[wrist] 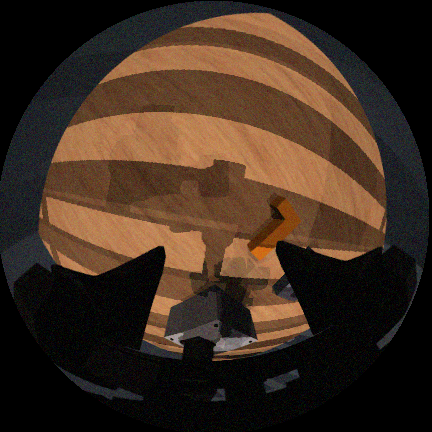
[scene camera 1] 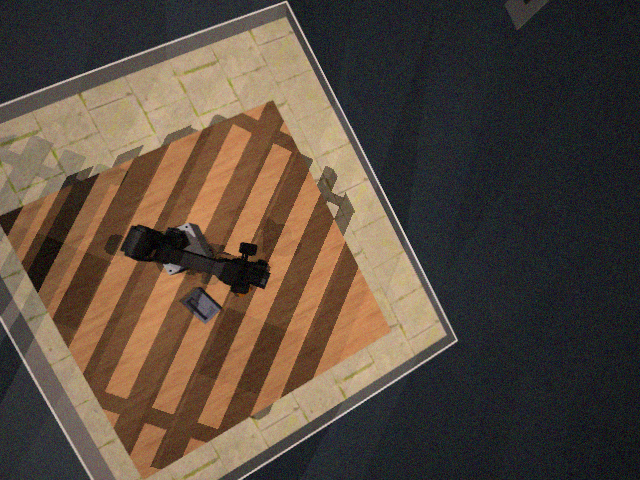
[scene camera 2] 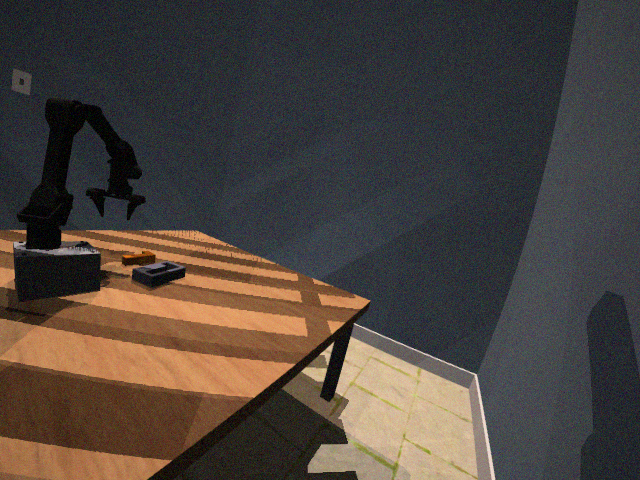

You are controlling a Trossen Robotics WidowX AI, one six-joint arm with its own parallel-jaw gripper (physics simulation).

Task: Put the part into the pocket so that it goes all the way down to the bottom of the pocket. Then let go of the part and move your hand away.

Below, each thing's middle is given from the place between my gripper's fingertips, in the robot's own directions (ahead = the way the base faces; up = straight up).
My gripper is now 60 mm short of the orange part (wrist: pixel 279 227), 90 mm to the left of it and 130 mm above it. Round my hand: pocket block (scene camera 2: pixel 152 275): 70 mm ahead, 280 mm to the right, 130 mm below.
